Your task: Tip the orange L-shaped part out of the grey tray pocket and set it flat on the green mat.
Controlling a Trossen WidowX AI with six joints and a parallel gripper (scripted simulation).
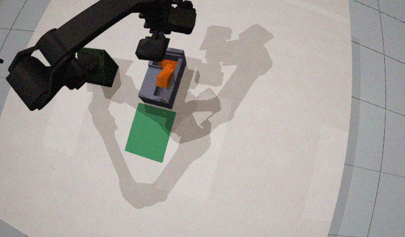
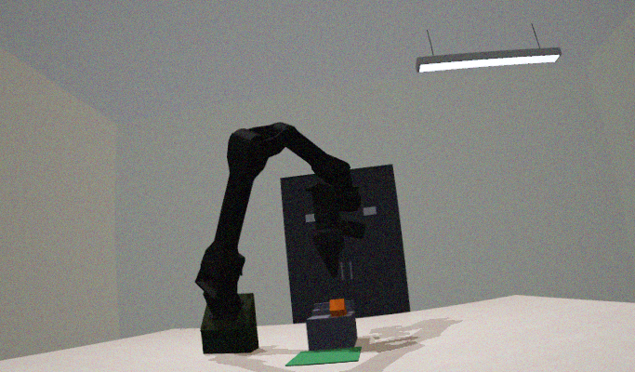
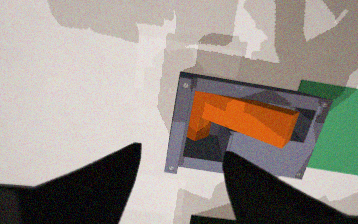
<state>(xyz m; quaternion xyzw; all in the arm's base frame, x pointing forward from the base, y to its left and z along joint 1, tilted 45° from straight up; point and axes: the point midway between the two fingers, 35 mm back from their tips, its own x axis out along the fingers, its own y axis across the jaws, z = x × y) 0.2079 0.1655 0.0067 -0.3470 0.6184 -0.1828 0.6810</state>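
The orange L-shaped part is 40 mm to the right of my gripper tip and 110 mm below it. Round my gripper tip: green mat: 20 mm ahead, 220 mm to the right, 160 mm below.
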